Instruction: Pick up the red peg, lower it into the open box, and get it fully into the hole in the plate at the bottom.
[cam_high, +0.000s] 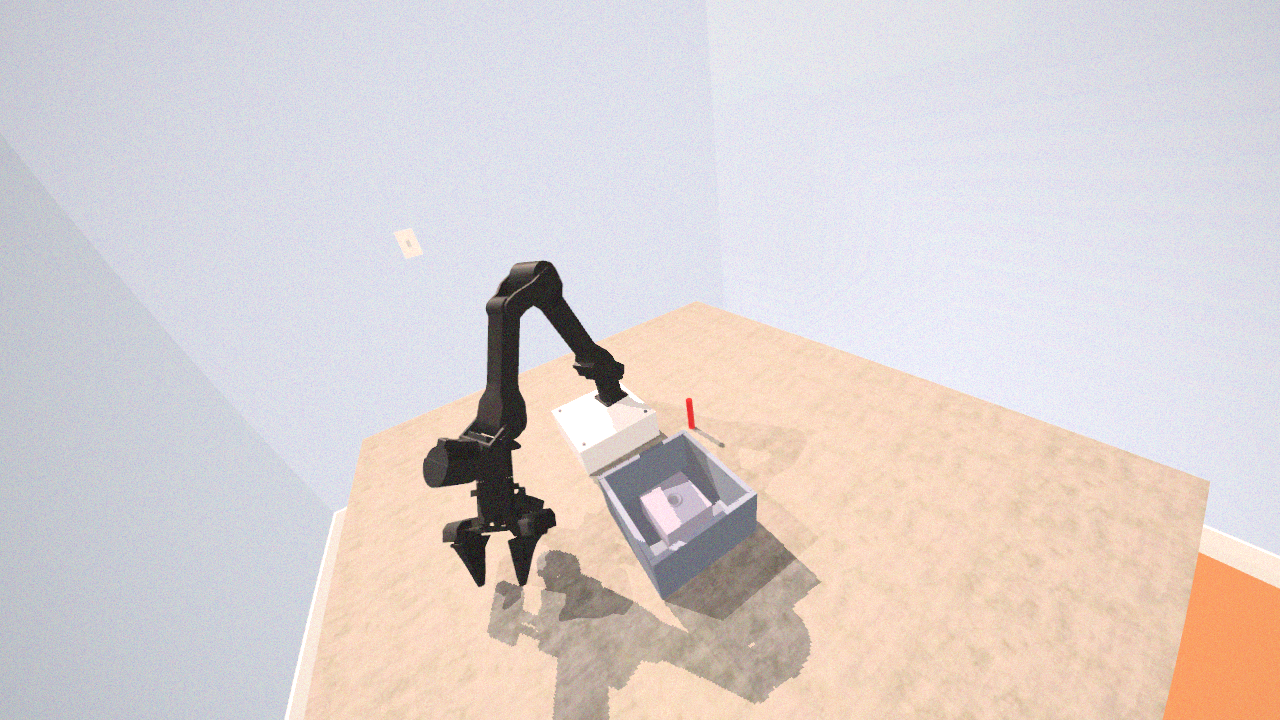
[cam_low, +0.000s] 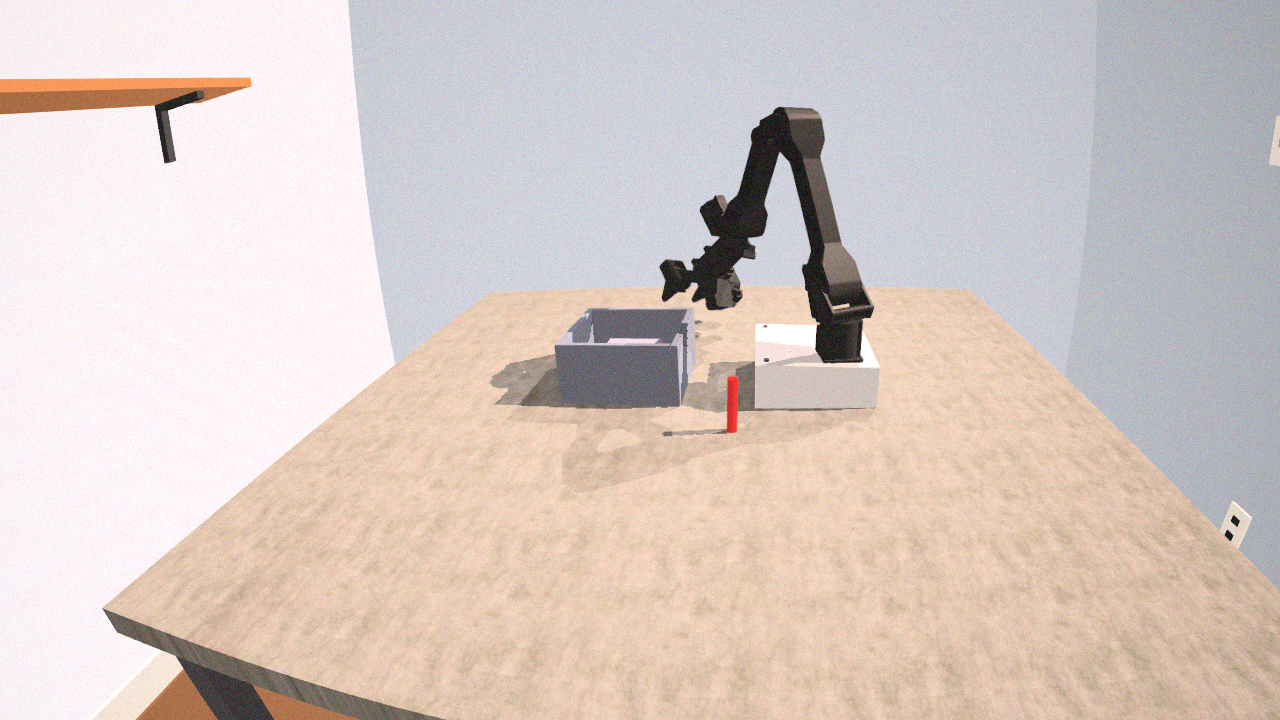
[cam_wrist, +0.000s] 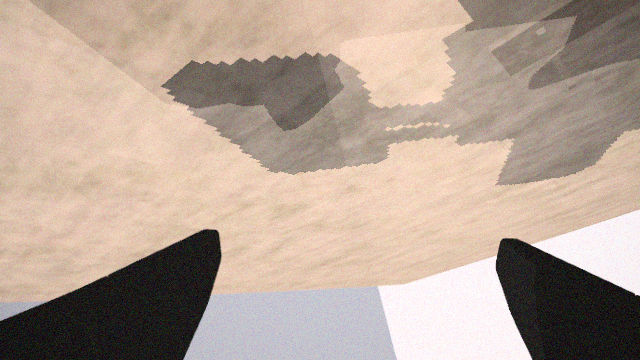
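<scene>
Now: the red peg 8 cm behind my gripper tip, 48 cm to the left of it and 1 cm below it. From my gripper tip the other things lie so: pale plate: 8 cm ahead, 29 cm to the left, 1 cm below; then grey box: 8 cm ahead, 29 cm to the left, 3 cm below.
</scene>
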